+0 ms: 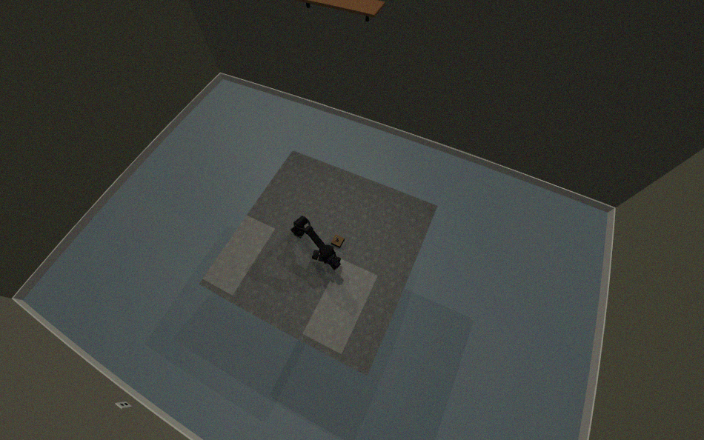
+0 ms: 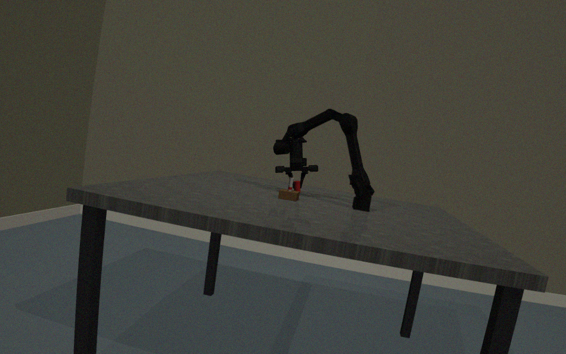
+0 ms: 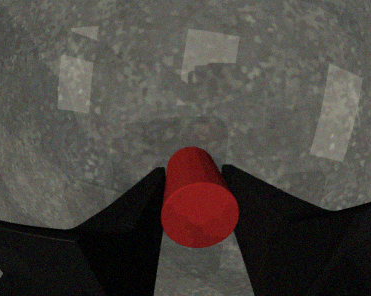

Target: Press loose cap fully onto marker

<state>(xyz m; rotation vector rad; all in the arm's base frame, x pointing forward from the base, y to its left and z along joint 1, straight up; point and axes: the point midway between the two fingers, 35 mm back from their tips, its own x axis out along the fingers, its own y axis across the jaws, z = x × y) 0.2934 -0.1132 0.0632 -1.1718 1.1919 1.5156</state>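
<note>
My gripper tip is 10 mm short of the wooden holder block, 170 mm to the right of it and 10 mm above it. Round my gripper tip: red cap 10 mm above.
</note>
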